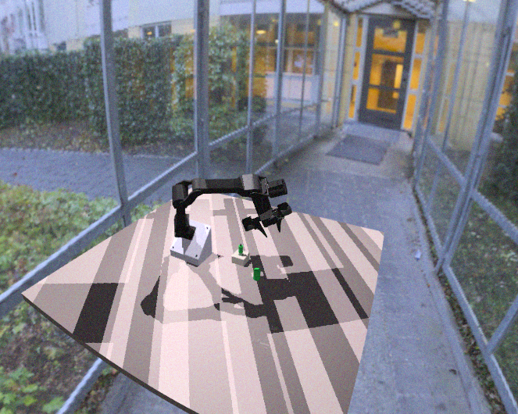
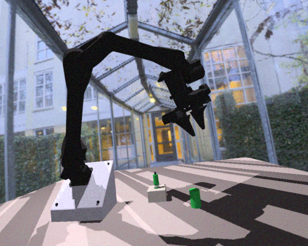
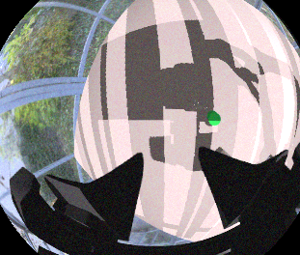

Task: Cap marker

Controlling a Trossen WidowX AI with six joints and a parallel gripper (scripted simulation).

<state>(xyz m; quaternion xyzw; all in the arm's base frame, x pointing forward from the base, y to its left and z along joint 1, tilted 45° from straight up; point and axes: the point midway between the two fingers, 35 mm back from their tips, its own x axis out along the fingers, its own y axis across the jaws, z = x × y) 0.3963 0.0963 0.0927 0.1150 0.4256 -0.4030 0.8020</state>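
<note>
Now: gripper tip 19 cm above the green cap, 4 cm to the left of it and 4 cm past it. Also, from my gripper tip: holder block: 19 cm below, 16 cm behind, 4 cm to the left.
</note>
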